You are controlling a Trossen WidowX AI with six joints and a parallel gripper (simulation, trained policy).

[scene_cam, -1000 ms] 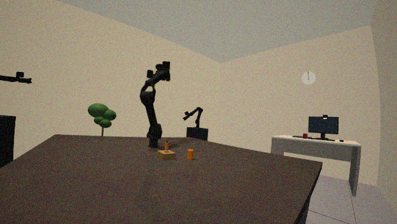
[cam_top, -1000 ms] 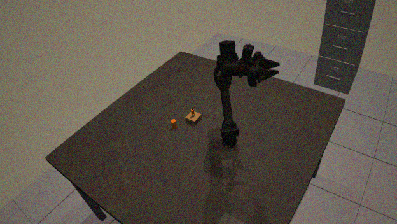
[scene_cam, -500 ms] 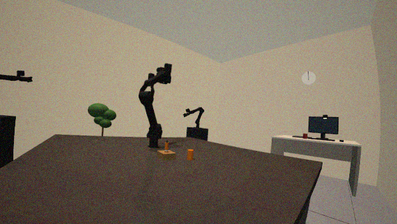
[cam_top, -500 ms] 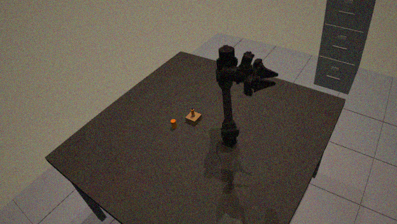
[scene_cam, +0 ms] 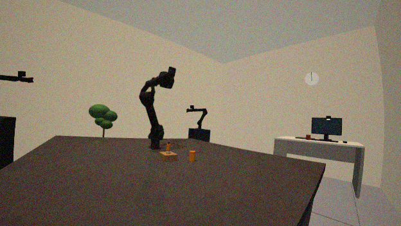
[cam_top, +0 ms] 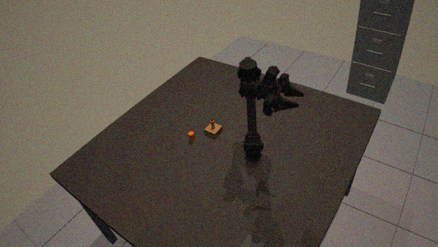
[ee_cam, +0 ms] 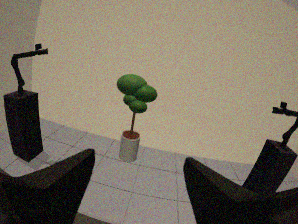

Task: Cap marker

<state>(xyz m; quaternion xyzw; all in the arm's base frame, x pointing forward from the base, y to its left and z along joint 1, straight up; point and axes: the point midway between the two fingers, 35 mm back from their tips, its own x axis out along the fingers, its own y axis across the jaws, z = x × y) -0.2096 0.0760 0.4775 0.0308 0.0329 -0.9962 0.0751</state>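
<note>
Now: the orange cap 57 cm ahead of my gripper tip, 45 cm below it and 1 cm to the right of it. Round my gripper tip: orange marker 51 cm ahead, 41 cm below, 12 cm to the right; then tan holder block 51 cm ahead, 46 cm below, 12 cm to the right.
</note>
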